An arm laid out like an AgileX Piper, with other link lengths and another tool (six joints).
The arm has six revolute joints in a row. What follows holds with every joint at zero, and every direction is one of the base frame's. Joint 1 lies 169.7 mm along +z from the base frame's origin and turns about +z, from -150 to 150 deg. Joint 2 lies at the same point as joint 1 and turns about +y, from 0 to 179.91 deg. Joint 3 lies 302.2 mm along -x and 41.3 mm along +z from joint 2 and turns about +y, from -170 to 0 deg. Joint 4 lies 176 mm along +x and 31.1 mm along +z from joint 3 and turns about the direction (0.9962, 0, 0.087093), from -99.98 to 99.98 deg. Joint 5 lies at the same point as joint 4 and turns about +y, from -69.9 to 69.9 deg. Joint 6 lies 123.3 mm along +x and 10.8 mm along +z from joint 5 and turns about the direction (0.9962, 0, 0.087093), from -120 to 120 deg. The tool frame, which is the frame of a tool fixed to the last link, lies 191.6 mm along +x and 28 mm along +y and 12.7 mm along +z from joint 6; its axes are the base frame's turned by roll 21.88, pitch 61.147 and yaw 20.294 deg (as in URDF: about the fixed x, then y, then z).
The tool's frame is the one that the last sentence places.
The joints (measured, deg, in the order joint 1, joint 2, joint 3, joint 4, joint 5, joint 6), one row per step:
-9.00 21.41 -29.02 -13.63 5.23 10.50
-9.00 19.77 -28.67 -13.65 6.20 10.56
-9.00 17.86 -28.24 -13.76 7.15 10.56
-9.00 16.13 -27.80 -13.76 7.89 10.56
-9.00 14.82 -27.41 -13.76 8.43 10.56
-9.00 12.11 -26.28 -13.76 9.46 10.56
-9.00 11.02 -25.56 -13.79 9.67 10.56
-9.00 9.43 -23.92 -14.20 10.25 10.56
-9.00 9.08 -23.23 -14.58 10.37 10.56
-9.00 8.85 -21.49 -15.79 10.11 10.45
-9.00 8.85 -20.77 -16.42 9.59 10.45
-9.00 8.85 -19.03 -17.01 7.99 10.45
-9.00 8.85 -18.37 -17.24 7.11 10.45
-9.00 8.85 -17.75 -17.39 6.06 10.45
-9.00 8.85 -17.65 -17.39 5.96 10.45
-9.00 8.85 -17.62 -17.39 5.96 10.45
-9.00 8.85 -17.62 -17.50 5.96 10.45
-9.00 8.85 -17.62 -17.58 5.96 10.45
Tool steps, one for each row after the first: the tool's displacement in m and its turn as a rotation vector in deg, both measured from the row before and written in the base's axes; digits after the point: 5 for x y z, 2 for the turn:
-0.00569 -0.00038 -0.00192 0.04 -0.36 -0.22
-0.00653 -0.00029 -0.00171 -0.14 -0.54 -0.25
-0.00576 -0.00006 -0.00146 -0.04 -0.57 -0.17
-0.00417 -0.00005 -0.00157 -0.02 -0.40 -0.12
-0.00772 -0.00013 -0.00573 -0.01 -0.58 -0.23
-0.00254 0.00010 -0.00352 -0.04 -0.16 -0.06
-0.00212 -0.00086 -0.01162 -0.24 0.66 -0.27
0.00020 -0.00060 -0.00533 -0.27 0.51 -0.15
0.00232 -0.00130 -0.01271 -1.06 1.45 -0.33
0.00101 -0.00002 -0.00343 -0.60 0.32 -0.05
0.00229 0.00162 -0.00637 -0.65 0.31 0.28
0.00072 0.00113 -0.00102 -0.31 -0.13 0.19
0.00056 0.00153 0.00021 -0.28 -0.34 0.27
0.00012 0.00015 -0.00032 -0.01 0.01 0.03
0.00005 -0.00001 -0.00025 0.00 0.03 0.00
0.00000 -0.00007 -0.00003 -0.11 0.02 -0.03
0.00000 -0.00005 -0.00002 -0.08 0.01 -0.02

